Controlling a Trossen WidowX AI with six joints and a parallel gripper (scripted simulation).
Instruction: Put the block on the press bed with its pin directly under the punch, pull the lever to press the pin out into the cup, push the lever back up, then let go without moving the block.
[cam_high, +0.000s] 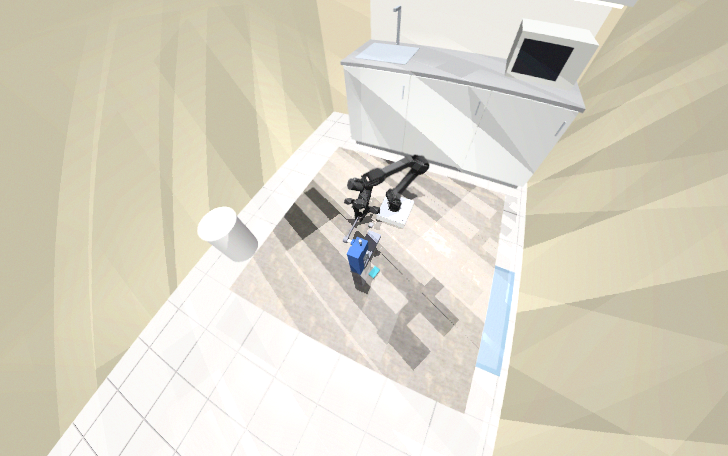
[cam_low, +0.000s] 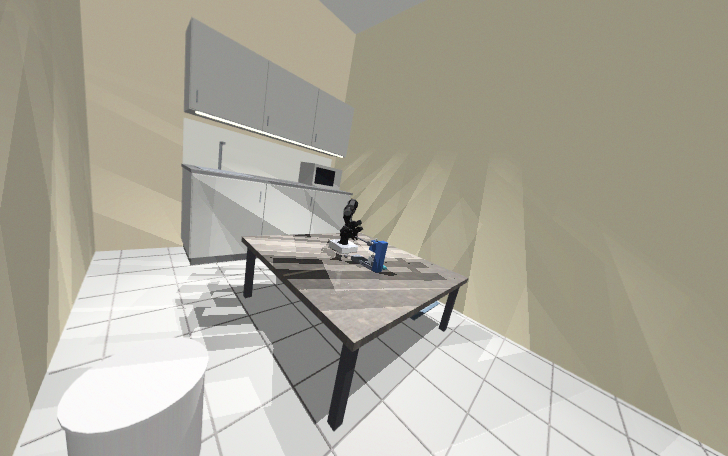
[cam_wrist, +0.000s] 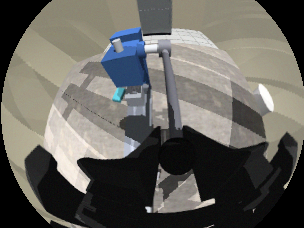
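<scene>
Right now my gripper tip is 50 mm short of the grey lever, 10 mm to the right of it and 20 mm below it. From my gripper tip the other things lie so: round pin 130 mm ahead, 70 mm to the left, 160 mm below; then small cup 180 mm ahead, 150 mm to the left, 160 mm below.
</scene>
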